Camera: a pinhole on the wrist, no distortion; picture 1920 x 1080 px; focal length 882.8 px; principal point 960.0 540.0 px. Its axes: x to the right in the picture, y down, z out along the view. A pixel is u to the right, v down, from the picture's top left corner.
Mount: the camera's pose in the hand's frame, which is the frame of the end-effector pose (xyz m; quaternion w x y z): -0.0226 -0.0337 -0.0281 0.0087 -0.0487 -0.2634 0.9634
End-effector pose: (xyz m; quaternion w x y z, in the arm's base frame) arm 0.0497 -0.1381 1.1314 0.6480 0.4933 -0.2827 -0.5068
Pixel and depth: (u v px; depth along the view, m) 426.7 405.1 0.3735
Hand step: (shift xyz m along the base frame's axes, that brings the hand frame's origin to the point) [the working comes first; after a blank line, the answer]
In the camera's frame: -0.2256 -0.0571 0.3735

-0.3109 -0.2743 -0.0713
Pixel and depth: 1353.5 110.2 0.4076
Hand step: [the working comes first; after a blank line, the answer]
In the camera's frame: 0.1817 -0.1984 0.4076

-0.4548 0.0864 0.1191
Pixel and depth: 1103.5 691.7 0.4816
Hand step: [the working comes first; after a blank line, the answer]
In the camera's frame: 0.0783 0.0828 0.4816

-0.4692 0.0195 -0.1818
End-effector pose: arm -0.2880 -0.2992 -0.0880 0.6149 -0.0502 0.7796 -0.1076
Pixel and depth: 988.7 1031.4 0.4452
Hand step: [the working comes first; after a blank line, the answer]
In the camera's frame: 0.0145 0.2478 0.4452

0.2123 -0.4661 0.1330
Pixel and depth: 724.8 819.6 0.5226
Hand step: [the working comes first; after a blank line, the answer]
In the camera's frame: -0.1392 0.1655 0.5226

0.2973 -0.4851 -0.0367
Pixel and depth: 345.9 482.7 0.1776
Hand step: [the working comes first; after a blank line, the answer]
In the camera's frame: -0.1235 -0.0115 0.1776

0.1104 -0.1480 -0.0822
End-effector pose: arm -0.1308 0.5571 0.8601 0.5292 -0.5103 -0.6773 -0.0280
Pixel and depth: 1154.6 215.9 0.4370
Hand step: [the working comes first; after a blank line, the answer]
In the camera's frame: 0.0963 -0.1604 0.4370

-0.3831 0.0806 -0.2485
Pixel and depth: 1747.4 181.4 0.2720
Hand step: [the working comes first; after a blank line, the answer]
In the camera's frame: 0.2426 -0.1105 0.2720

-0.2360 -0.0862 -0.2892
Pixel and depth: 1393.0 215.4 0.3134
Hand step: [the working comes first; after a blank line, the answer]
In the camera's frame: 0.1537 -0.1152 0.3134

-0.2756 -0.0138 -0.2361
